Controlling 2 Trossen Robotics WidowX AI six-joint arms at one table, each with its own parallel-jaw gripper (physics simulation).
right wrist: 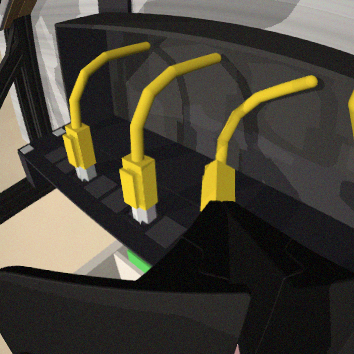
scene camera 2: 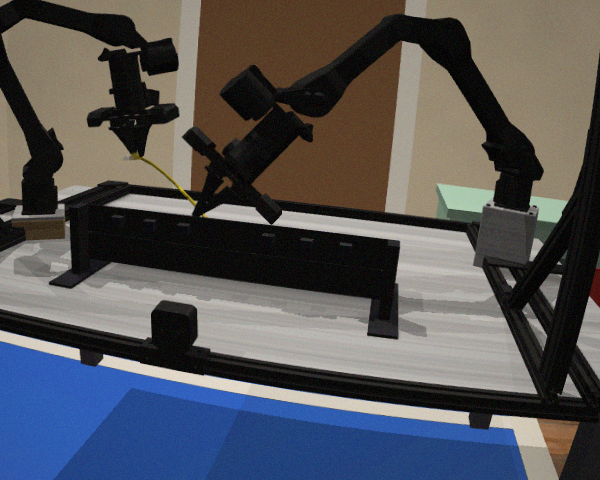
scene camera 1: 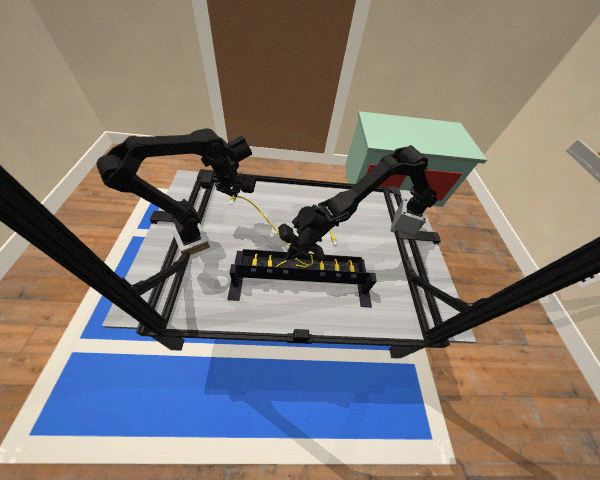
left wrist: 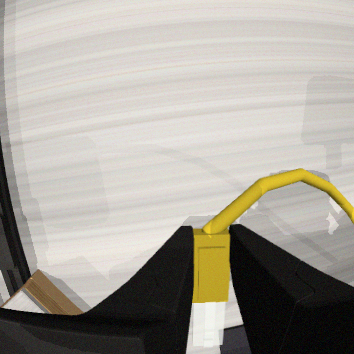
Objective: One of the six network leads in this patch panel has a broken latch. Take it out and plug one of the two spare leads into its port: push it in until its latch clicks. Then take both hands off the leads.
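Places are measured from the left arm's base along level axes (x right, y ahead, z up), in metres.
Pixels of known places: left gripper, fingertip midpoint: (scene camera 2: 138, 156) (scene camera 1: 234, 196) (left wrist: 209, 236); right gripper, fingertip midpoint: (right wrist: 219, 212) (scene camera 1: 285, 258); left arm's base, link origin: (scene camera 2: 39, 210) (scene camera 1: 190, 236); right arm's base, link origin: (scene camera 2: 512, 206) (scene camera 1: 414, 209).
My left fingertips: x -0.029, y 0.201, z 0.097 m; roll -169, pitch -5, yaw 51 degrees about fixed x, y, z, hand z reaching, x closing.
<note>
For each thing: its middle in the pictures, then the offset to it from my left fingertips. "spot": a spot on its surface instead.
- black patch panel, surface spot: (scene camera 2: 327, 267) spot: dz -0.083, dx +0.462, dy +0.204 m
- spare lead, body centre: (left wrist: 209, 298) dz +0.007, dx +0.016, dy -0.014 m
- third plug, surface spot: (right wrist: 218, 182) spot: dz -0.077, dx +0.316, dy +0.022 m
- first plug, surface spot: (right wrist: 79, 145) spot: dz -0.050, dx +0.272, dy -0.042 m
- second plug, surface spot: (right wrist: 138, 182) spot: dz -0.051, dx +0.300, dy -0.001 m
- spare lead's plug, body centre: (scene camera 1: 334, 239) dz -0.130, dx +0.283, dy +0.304 m
The black patch panel (scene camera 1: 365, 277) (scene camera 2: 327, 267) (right wrist: 197, 98) stands mid-table with yellow leads in its ports. My left gripper (scene camera 1: 232, 196) (scene camera 2: 133, 151) (left wrist: 209, 236) is shut on the yellow plug of a spare lead (left wrist: 211, 267). It holds the plug high at the back left, and its cable (scene camera 1: 260, 210) (scene camera 2: 167, 178) hangs toward the panel. My right gripper (scene camera 1: 294, 251) (scene camera 2: 201, 208) (right wrist: 219, 212) is shut, with its tips against the base of the third plug (right wrist: 218, 182). The first plug (right wrist: 79, 145) and the second plug (right wrist: 138, 182) sit in their ports beside it.
Another spare lead's plug (scene camera 1: 333, 238) lies on the table behind the panel. A black frame (scene camera 1: 298, 335) runs around the table, with a small block (scene camera 2: 173, 324) on its front rail. A green cabinet (scene camera 1: 417, 138) stands at the back right.
</note>
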